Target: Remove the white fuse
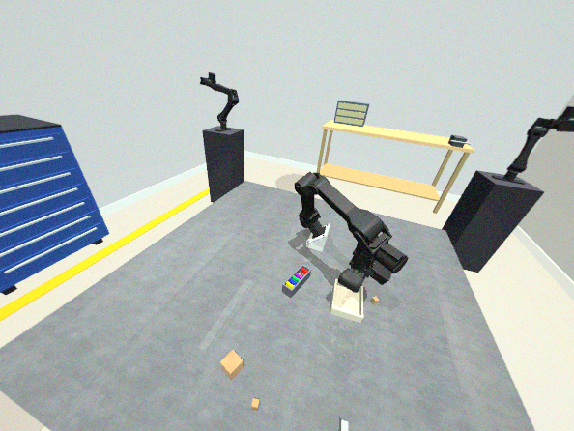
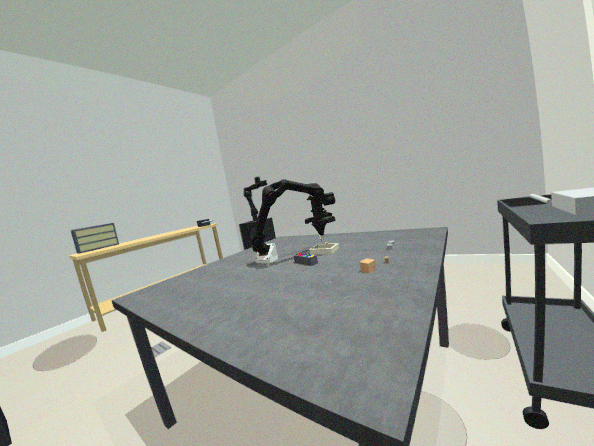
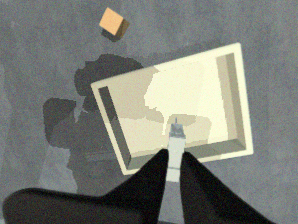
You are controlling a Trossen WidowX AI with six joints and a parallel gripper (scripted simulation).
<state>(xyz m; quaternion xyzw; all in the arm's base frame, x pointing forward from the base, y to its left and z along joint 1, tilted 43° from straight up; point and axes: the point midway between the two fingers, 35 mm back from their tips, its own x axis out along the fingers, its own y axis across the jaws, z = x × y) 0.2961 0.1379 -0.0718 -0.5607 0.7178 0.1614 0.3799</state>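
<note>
My gripper tip is 10 mm above the white fuse. Round my gripper tip: tray: 90 mm below.
</note>
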